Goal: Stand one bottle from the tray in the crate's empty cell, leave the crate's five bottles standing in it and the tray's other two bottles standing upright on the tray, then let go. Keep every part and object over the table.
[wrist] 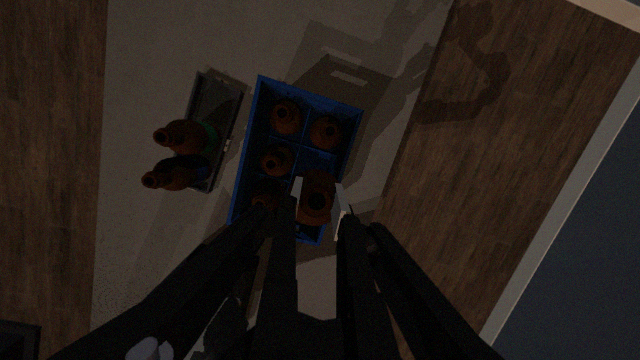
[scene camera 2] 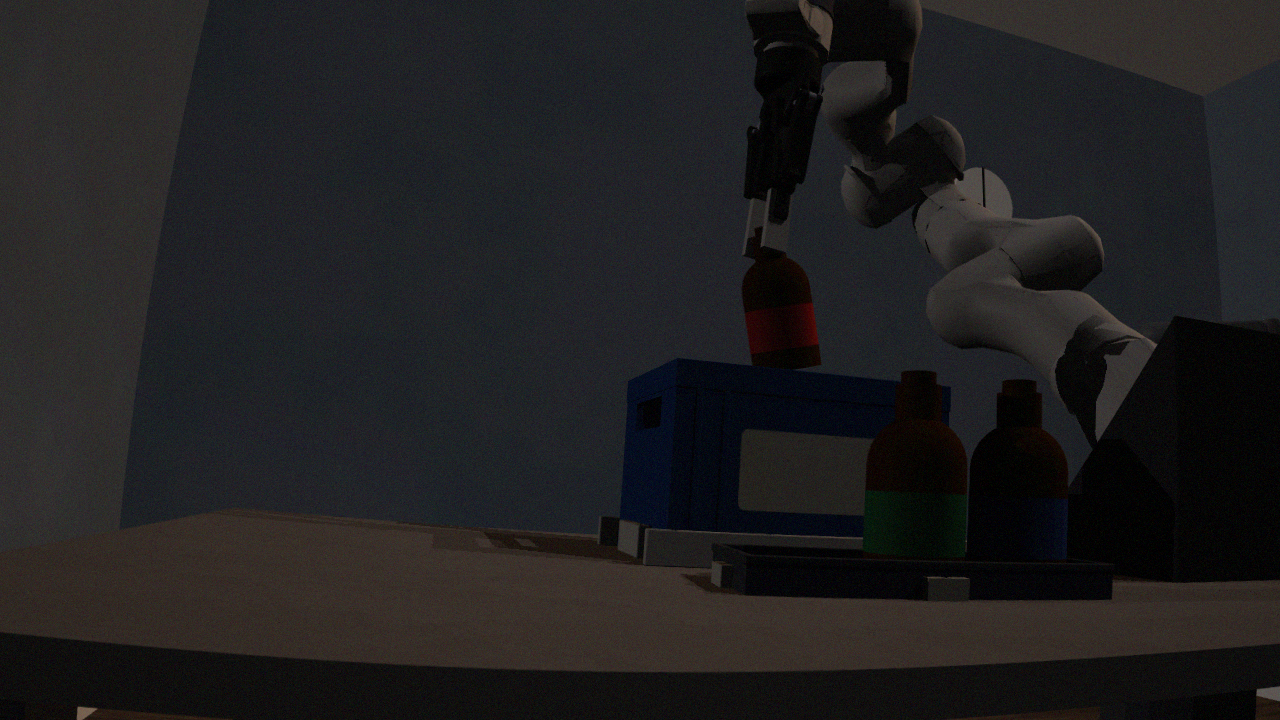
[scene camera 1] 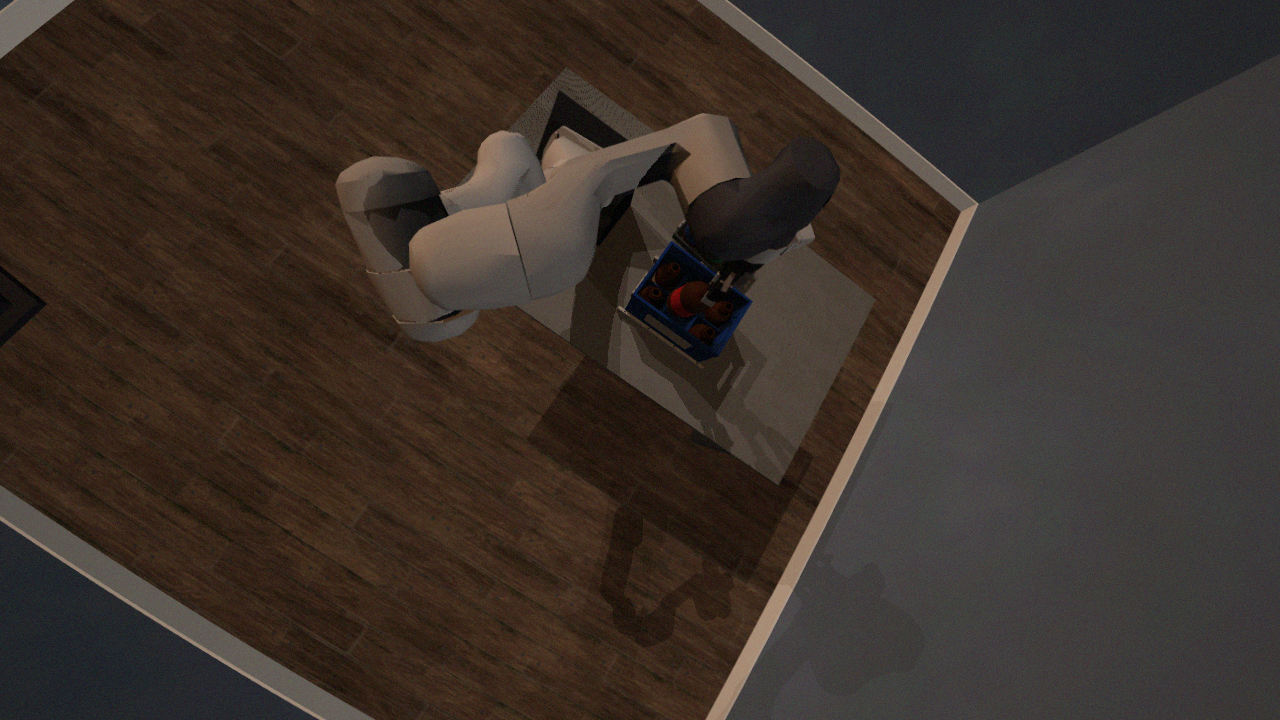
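My gripper [scene camera 1: 718,288] [scene camera 2: 767,234] [wrist: 316,191] is shut on the neck of the red-labelled bottle [scene camera 1: 683,300] [scene camera 2: 781,313] [wrist: 314,218]. The bottle leans slightly, its base at about rim height over the blue crate [scene camera 1: 707,348] [scene camera 2: 698,456] [wrist: 320,95]. Brown bottles stand in the crate's cells; one cell [wrist: 316,159] of the column under the held bottle shows partly bare, and the held bottle hides what is beneath it. The green-labelled bottle [scene camera 2: 914,465] [wrist: 187,136] and the blue-labelled bottle [scene camera 2: 1017,474] [wrist: 175,172] stand upright on the dark tray [scene camera 2: 832,577] [wrist: 234,117].
The tray stands beside the crate on the table [scene camera 1: 805,358] [scene camera 2: 358,591] [wrist: 150,60]. A pale strip [scene camera 2: 760,548] runs along the crate's base. A large dark block [scene camera 2: 1226,447] stands at the right in scene camera 2, near the arm's base.
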